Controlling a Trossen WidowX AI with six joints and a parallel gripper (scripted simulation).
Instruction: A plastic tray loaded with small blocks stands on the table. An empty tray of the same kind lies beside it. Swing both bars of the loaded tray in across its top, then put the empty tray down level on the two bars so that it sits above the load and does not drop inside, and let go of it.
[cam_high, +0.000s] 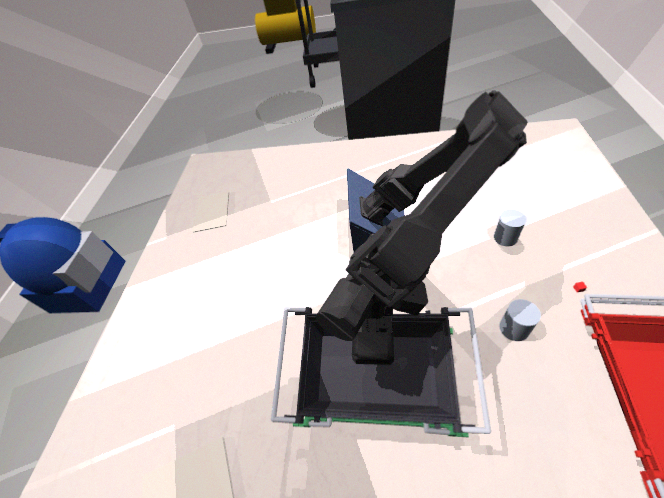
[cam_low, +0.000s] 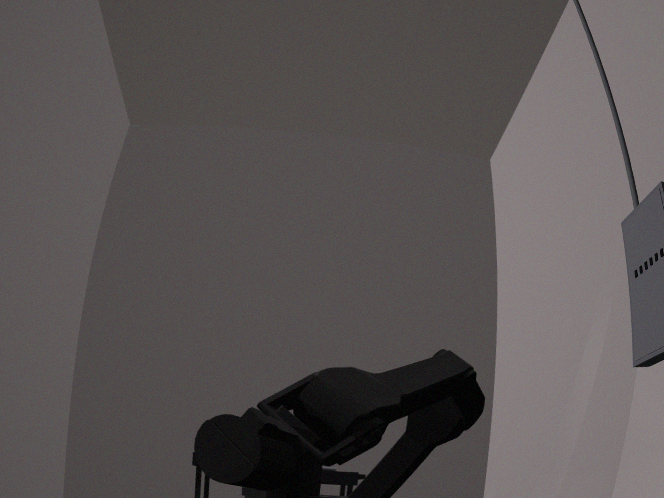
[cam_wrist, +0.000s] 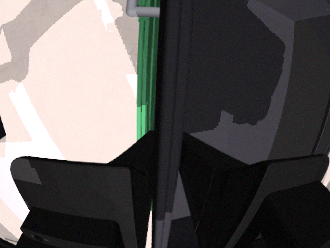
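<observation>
The black tray is 7 cm ahead of my gripper tip, 2 cm above it and 1 cm to the right of it. Round my gripper tip: red block (44 cm to the left, 11 cm behind, 9 cm below).
</observation>
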